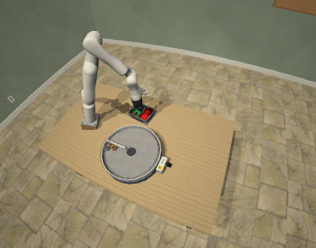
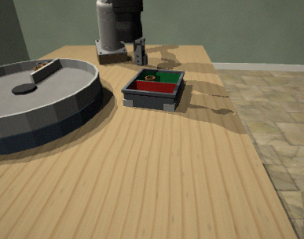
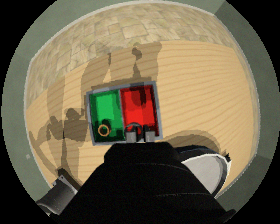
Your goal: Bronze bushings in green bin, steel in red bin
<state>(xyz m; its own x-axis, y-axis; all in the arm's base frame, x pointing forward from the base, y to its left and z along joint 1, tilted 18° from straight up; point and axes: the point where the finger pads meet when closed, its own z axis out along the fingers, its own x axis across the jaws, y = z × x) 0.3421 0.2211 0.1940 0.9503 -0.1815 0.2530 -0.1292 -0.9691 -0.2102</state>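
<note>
Right now my hand is 4 cm past the bin, 4 cm to the right of it and 10 cm above it. Round my hand: grey turntable: 11 cm ahead, 31 cm to the right, 7 cm below.
</note>
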